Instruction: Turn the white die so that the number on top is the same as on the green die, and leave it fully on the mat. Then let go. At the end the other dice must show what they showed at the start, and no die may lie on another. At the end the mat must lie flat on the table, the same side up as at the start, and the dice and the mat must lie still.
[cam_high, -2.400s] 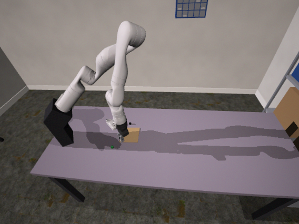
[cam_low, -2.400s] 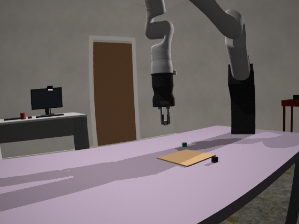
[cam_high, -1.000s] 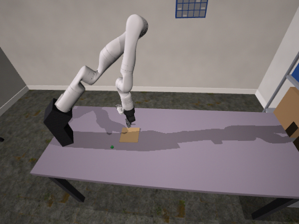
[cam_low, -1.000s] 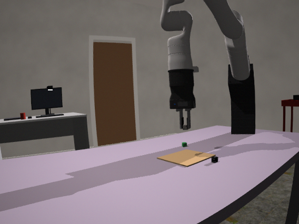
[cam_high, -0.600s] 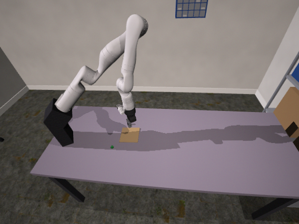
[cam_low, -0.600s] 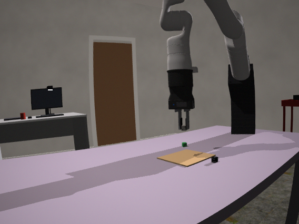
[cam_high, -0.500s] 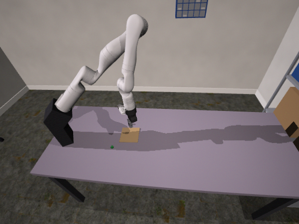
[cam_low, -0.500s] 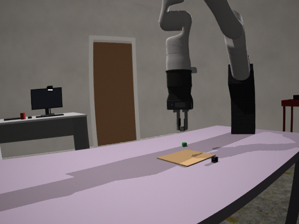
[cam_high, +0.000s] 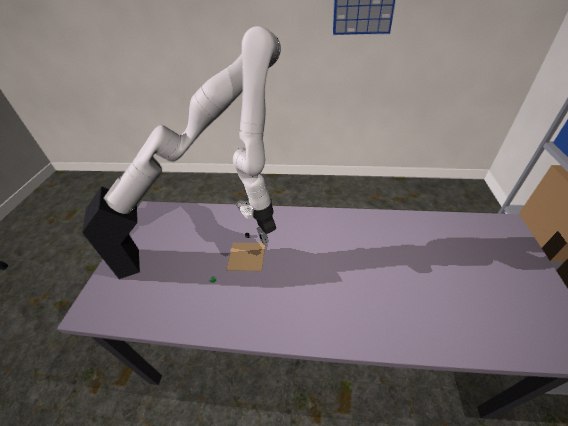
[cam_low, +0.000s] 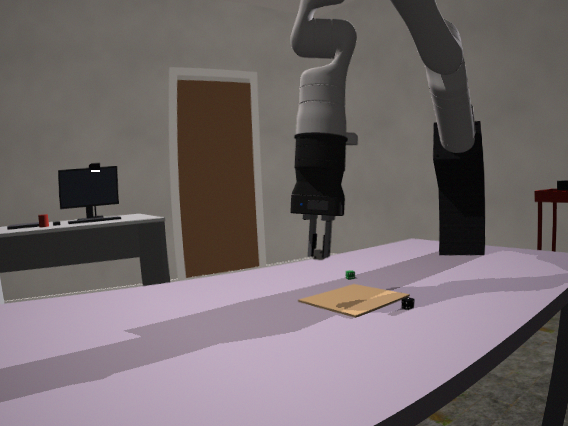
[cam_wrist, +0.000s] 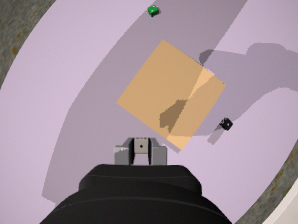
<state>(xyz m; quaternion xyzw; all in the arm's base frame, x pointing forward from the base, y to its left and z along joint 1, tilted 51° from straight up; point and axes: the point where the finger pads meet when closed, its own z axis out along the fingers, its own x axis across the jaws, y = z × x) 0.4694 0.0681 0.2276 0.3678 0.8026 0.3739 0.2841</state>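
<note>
Now: hand 110 mm above the tan mat, 80 mm past it and 30 mm to the left of it. The rest, counted from my hand: green die 180 mm to the right, 140 mm behind, 100 mm below; black die 120 mm behind, 100 mm below, 70 mm to the left; white die 10 mm below.
</note>
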